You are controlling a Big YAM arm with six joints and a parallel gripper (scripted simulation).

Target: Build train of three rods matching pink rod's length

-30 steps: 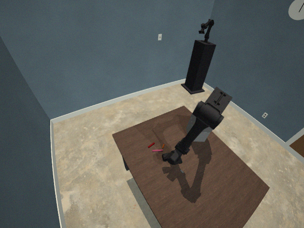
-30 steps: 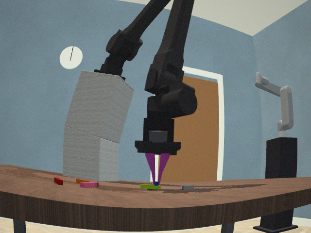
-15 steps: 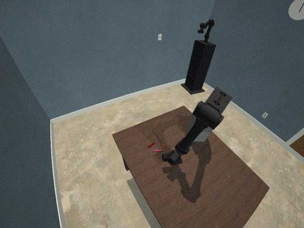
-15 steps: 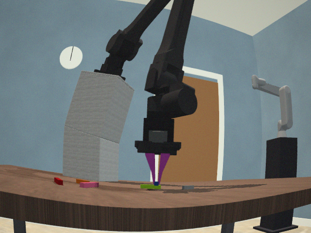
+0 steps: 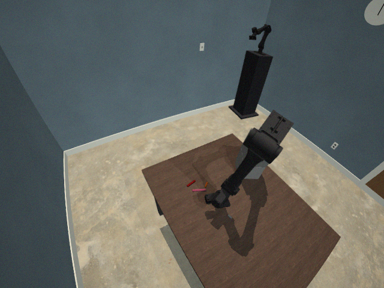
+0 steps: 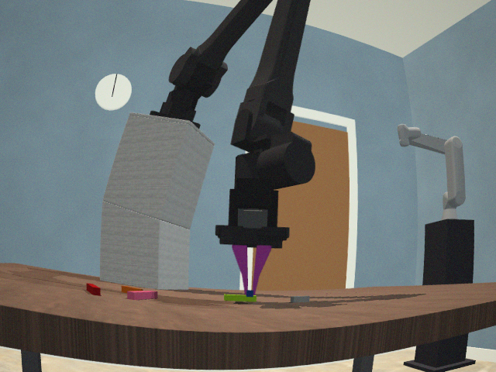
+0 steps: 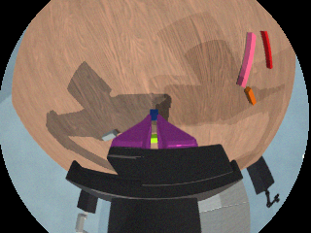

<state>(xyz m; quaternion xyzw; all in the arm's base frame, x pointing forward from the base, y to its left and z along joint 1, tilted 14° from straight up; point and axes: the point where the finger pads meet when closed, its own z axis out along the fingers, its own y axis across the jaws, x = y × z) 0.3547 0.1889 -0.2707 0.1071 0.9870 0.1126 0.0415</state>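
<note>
The lime rod lies 50 mm behind my hand, 20 mm below it and 10 mm to the right of it. Also, from my hand: grey rod (90 mm to the left, 30 mm behind, 20 mm below); then blue rod (10 mm below, 10 mm ahead); then pink rod (150 mm to the right, 70 mm ahead, 20 mm below).
</note>
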